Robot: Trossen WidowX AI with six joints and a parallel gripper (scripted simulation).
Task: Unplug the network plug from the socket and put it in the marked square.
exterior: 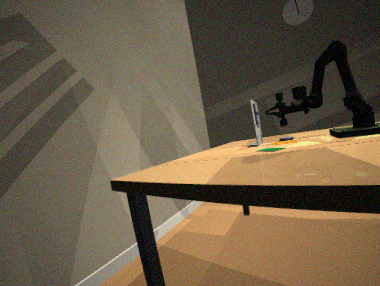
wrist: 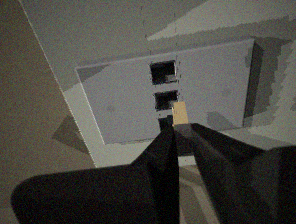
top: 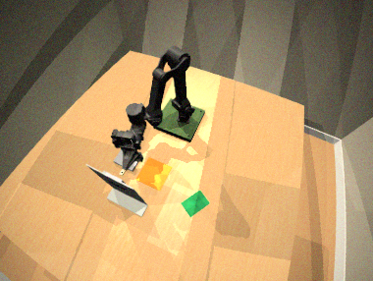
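The orange square is 7 cm behind my gripper tip, 6 cm to the left of it and 18 cm below it. Also, from my gripper tip: tan plug 1 cm ahead; then grey upright panel 6 cm ahead, 1 cm to the right, 6 cm below.
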